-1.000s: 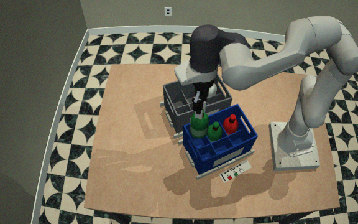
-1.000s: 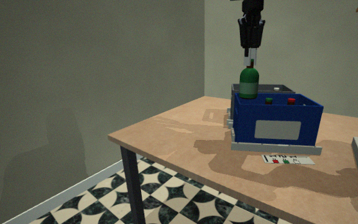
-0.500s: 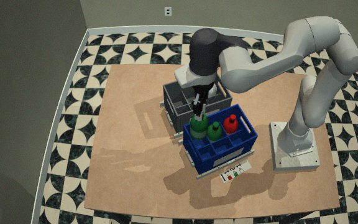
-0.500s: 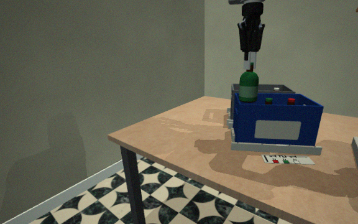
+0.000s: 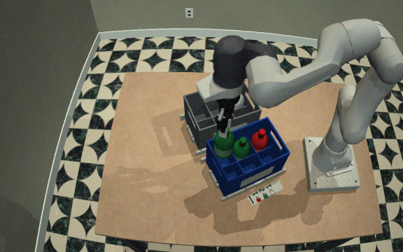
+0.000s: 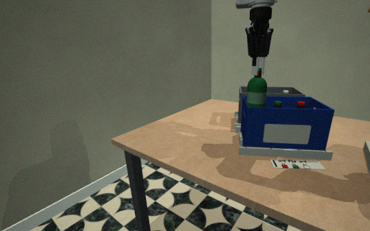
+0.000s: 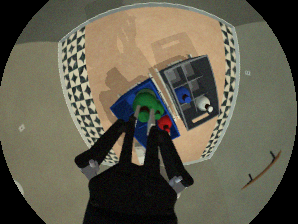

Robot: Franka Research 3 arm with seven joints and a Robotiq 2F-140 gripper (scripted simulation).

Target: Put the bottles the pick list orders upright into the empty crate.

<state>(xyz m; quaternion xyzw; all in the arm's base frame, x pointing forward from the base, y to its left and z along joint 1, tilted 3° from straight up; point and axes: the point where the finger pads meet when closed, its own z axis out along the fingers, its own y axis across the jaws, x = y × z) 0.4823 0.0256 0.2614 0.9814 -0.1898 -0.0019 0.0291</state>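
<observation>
Right now the blue crate is 100 mm behind my hand and 220 mm below it. Round my hand: red bottle (160 mm behind, 70 mm to the right, 210 mm below); then grey crate (200 mm to the right, 220 mm below); then blue bottle (20 mm behind, 160 mm to the right, 210 mm below).
</observation>
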